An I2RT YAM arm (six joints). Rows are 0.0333 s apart.
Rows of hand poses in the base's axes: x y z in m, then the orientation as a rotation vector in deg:
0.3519 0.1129 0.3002 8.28 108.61 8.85
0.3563 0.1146 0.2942 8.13 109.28 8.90
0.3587 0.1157 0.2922 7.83 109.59 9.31
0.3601 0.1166 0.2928 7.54 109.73 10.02
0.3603 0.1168 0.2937 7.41 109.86 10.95
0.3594 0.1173 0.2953 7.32 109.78 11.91
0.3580 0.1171 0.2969 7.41 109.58 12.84
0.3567 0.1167 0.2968 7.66 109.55 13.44
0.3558 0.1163 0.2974 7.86 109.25 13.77
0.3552 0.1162 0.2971 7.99 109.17 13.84
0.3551 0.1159 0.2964 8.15 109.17 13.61
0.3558 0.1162 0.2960 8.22 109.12 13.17
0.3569 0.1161 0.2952 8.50 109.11 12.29
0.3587 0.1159 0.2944 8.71 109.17 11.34
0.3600 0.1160 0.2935 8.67 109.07 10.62
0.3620 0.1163 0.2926 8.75 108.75 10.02
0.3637 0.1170 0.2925 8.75 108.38 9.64
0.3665 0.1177 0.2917 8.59 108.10 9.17
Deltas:
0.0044 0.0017 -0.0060 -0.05 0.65 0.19
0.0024 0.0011 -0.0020 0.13 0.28 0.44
0.0014 0.0009 0.0006 0.35 0.11 0.56
0.0002 0.0002 0.0009 0.58 0.12 0.56
-0.0009 0.0005 0.0016 0.63 -0.08 0.52
-0.0014 -0.0002 0.0016 0.70 -0.18 0.37
-0.0013 -0.0004 -0.0001 0.54 0.01 0.12
-0.0009 -0.0004 0.0006 0.34 -0.27 -0.01
-0.0006 -0.0001 -0.0003 0.12 -0.06 -0.06
-0.0001 -0.0003 -0.0007 -0.08 0.02 -0.22
0.0007 0.0003 -0.0004 -0.27 -0.05 -0.27
0.0011 -0.0001 -0.0008 -0.48 0.02 -0.63
0.0018 -0.0002 -0.0008 -0.56 0.08 -0.61
0.0013 0.0001 -0.0009 -0.52 -0.10 -0.34
0.0020 0.0003 -0.0009 -0.37 -0.30 -0.39
0.0017 0.0007 -0.0001 -0.26 -0.36 -0.23
0.0028 0.0007 -0.0008 -0.40 -0.29 -0.15

